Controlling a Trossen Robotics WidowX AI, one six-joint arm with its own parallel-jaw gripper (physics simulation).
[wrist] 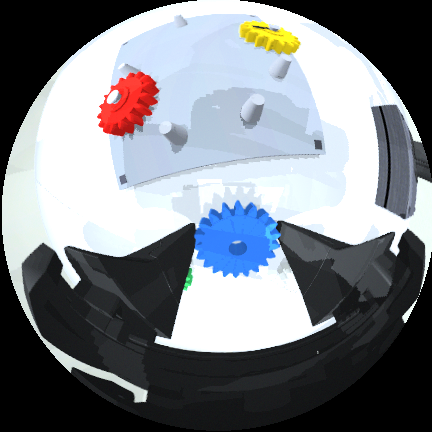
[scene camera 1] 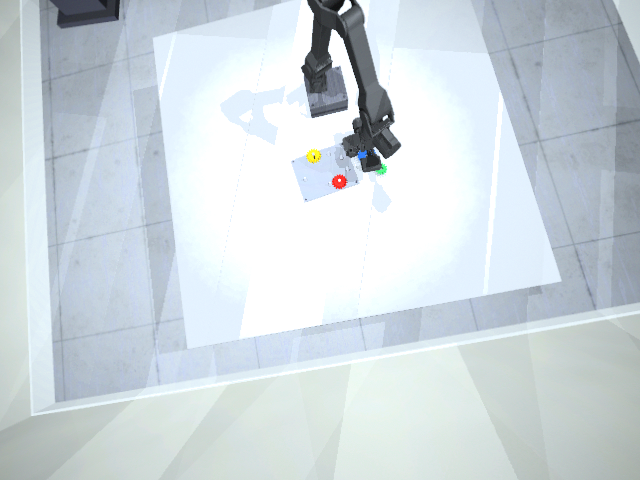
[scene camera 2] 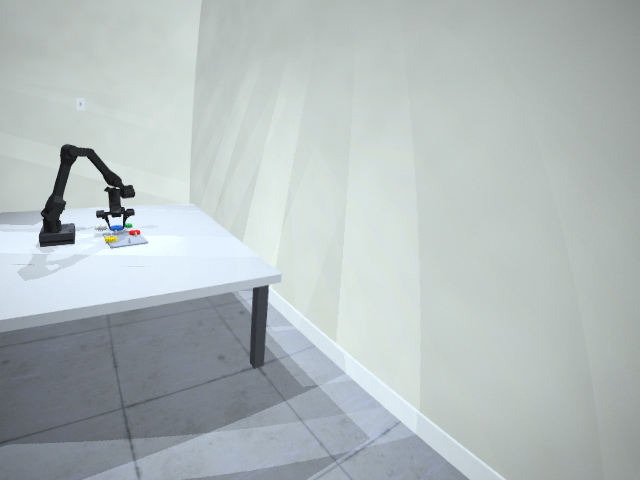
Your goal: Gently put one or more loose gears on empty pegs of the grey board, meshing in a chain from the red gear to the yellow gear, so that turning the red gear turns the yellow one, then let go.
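Pixels of known places: gripper, fingertip midpoint: (wrist: pixel 236 227) (scene camera 1: pixel 363 156) (scene camera 2: pixel 117 229); arm's base, origin of the base link: (scene camera 1: pixel 318 84) (scene camera 2: pixel 52 230).
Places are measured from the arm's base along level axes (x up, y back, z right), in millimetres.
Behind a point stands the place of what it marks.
Note:
My gripper (scene camera 1: pixel 361 153) {z -150, x -48, y -267 mm} (scene camera 2: pixel 116 226) {z -150, x -48, y -267 mm} (wrist: pixel 236 227) {z -150, x -48, y -267 mm} is shut on the blue gear (scene camera 1: pixel 362 155) {z -146, x -38, y -269 mm} (scene camera 2: pixel 117 228) {z -134, x -39, y -271 mm} (wrist: pixel 230 235) {z -152, x -38, y -272 mm}, with a fingertip at each side of its teeth. The blue gear is beside the grey board (scene camera 1: pixel 317 178) {z 22, x -48, y -339 mm} (wrist: pixel 185 65) {z -26, x -48, y -318 mm}, off its near edge in the wrist view. The red gear (scene camera 1: pixel 335 183) {z -43, x -32, y -369 mm} (scene camera 2: pixel 134 232) {z -38, x -34, y -360 mm} (wrist: pixel 135 102) {z -66, x -33, y -342 mm} and the yellow gear (scene camera 1: pixel 309 156) {z 47, x -33, y -258 mm} (scene camera 2: pixel 110 239) {z 48, x -37, y -254 mm} (wrist: pixel 270 41) sit on board pegs. The green gear (scene camera 1: pixel 383 169) {z -217, x -39, y -327 mm} (scene camera 2: pixel 128 225) {z -198, x -44, y -323 mm} (wrist: pixel 188 279) {z -212, x -44, y -304 mm} lies off the board, partly hidden by a finger. A pale gear (scene camera 2: pixel 100 227) {z -167, x -41, y -184 mm} is faint behind the other finger.
Several empty pegs stand on the board, among them a near-left peg (wrist: pixel 174 134) {z -92, x -33, y -310 mm}, a near-right peg (wrist: pixel 253 109) {z -74, x -32, y -269 mm} and one peg (wrist: pixel 281 68) by the yellow gear. The arm's base (scene camera 1: pixel 326 98) {z -27, x 2, y -61 mm} (scene camera 2: pixel 56 235) {z 45, x -8, y -25 mm} (wrist: pixel 392 160) stands on the white table (scene camera 1: pixel 289 258) {z 138, x -56, y -628 mm} (scene camera 2: pixel 206 258) {z 303, x -56, y -666 mm}.

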